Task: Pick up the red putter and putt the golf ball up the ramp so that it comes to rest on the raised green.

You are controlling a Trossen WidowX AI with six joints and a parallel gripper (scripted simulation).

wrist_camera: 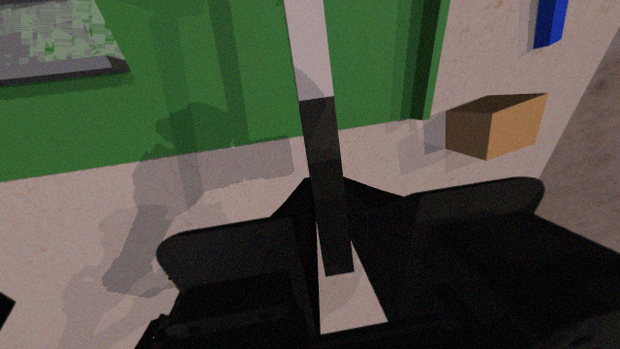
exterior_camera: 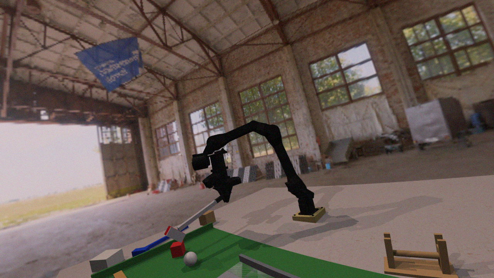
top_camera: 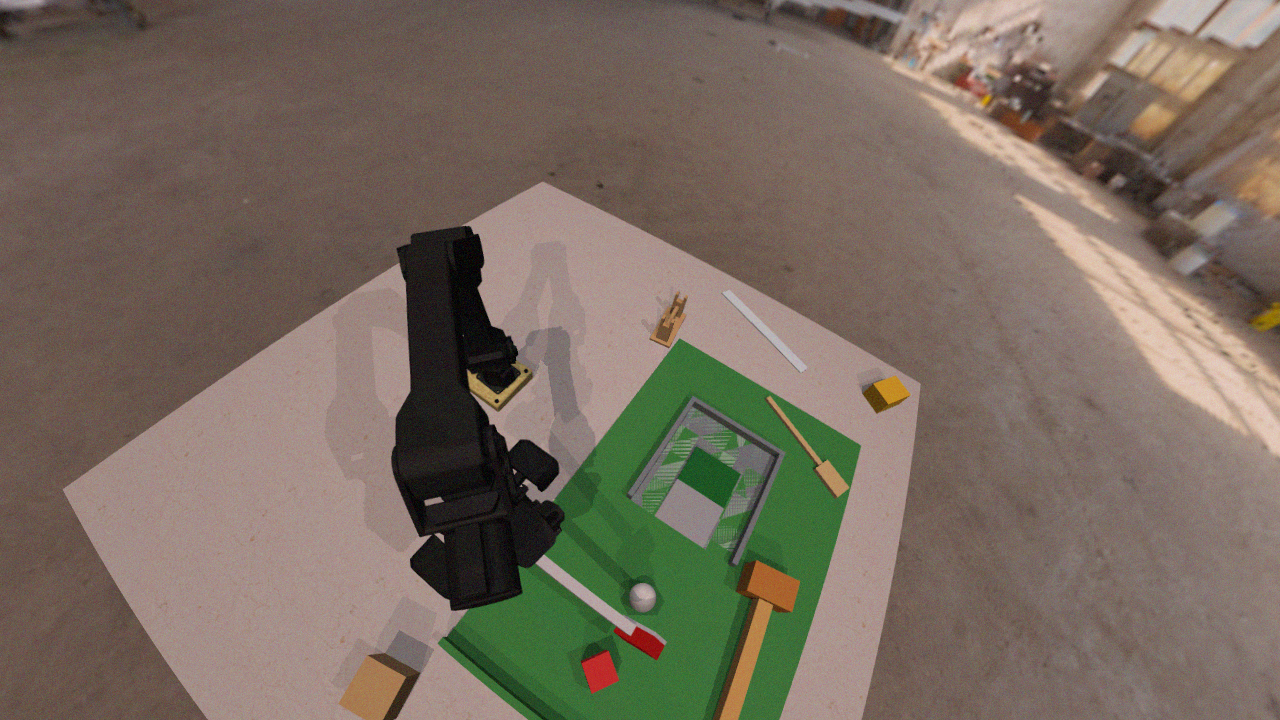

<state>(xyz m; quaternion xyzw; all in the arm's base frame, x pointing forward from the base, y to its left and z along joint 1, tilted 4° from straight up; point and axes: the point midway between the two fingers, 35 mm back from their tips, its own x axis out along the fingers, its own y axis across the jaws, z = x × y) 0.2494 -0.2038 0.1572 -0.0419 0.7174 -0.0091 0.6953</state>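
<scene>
Right now my gripper tip is 120 mm short of the red putter and 10 mm to the right of it. The rest, counted from my gripper tip: white golf ball: 210 mm ahead, 60 mm to the left, 110 mm below; then red cube: 220 mm ahead, 50 mm to the right, 110 mm below; then tan block: 250 mm to the right, 110 mm below.
</scene>
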